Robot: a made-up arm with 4 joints.
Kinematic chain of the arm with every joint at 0, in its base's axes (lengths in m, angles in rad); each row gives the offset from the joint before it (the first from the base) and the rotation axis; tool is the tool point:
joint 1: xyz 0 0 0.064 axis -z
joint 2: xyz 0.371 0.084 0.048 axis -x
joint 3: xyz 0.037 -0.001 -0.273 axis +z
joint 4: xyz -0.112 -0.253 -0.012 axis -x
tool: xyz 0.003 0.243 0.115
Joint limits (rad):
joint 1: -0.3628..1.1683
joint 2: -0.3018..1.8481
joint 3: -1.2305..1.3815
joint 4: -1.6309..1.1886
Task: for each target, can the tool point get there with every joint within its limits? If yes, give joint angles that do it. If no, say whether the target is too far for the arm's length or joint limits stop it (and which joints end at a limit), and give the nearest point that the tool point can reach.
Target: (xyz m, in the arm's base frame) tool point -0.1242 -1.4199 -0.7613
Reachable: no: too far | nearest point -0.0397 -0.4975 -0.2530 | short by 1.057 m
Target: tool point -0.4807 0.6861 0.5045
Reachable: no: joint limits stop it (at a limit: joint 1, joint 2, joint 4) | nearest point 0.0708 0.1459 0.3881 | short by 0.781 m
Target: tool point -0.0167 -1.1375 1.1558
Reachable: no: too far | nearest point 0.1607 -0.5811 0.4258 | short by 0.935 m
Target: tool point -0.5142 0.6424 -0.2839
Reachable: no: joint limits stop it (at a limit: joint 1, joint 2, joint 4) | nearest point 0.1882 0.3890 -0.3114 | short by 0.747 m
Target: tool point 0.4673 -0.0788 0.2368
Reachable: yes | joints 0.1259 1.1760 1.1117 -0.6407
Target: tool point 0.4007 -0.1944 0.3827
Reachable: yes | joints 0.3809 1.2253 0.5015 -1.2077
